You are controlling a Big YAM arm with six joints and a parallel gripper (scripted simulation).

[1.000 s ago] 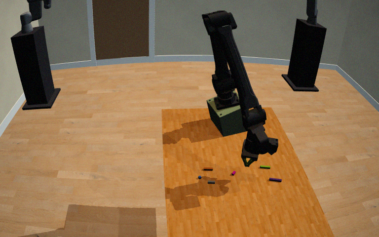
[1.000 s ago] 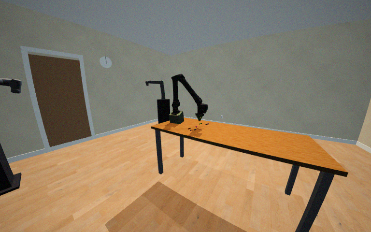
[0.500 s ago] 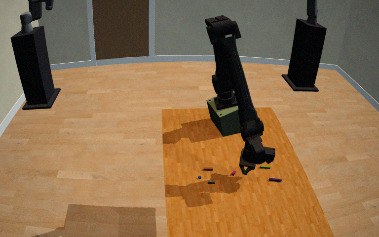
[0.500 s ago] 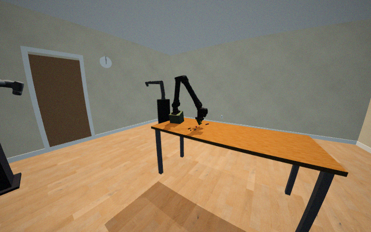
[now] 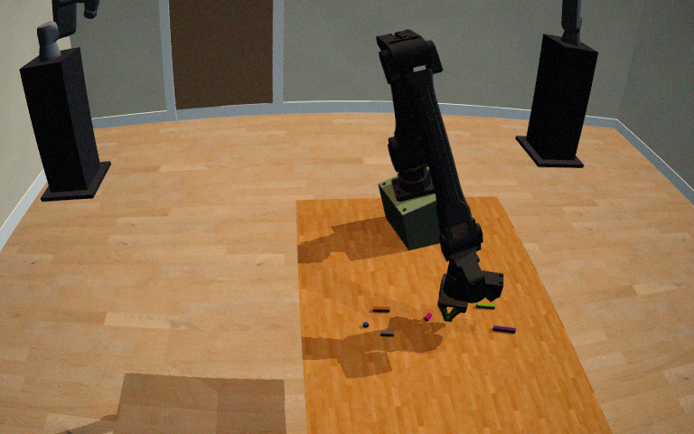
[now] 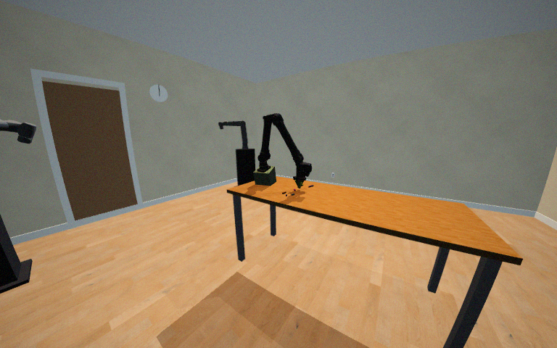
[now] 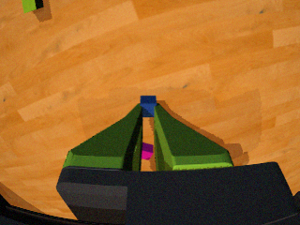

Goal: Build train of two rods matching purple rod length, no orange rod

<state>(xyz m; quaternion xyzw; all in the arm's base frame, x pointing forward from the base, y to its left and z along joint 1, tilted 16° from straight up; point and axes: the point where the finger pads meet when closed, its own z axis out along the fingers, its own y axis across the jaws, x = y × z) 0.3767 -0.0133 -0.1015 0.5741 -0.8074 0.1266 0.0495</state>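
The magenta rod is 2 cm behind my hand, 4 cm to the right of it and 2 cm below it. Round my hand: grey rod 2 cm ahead, 15 cm to the right, 2 cm below; purple rod 5 cm ahead, 14 cm to the left, 2 cm below; lime rod 4 cm behind, 12 cm to the left, 2 cm below.
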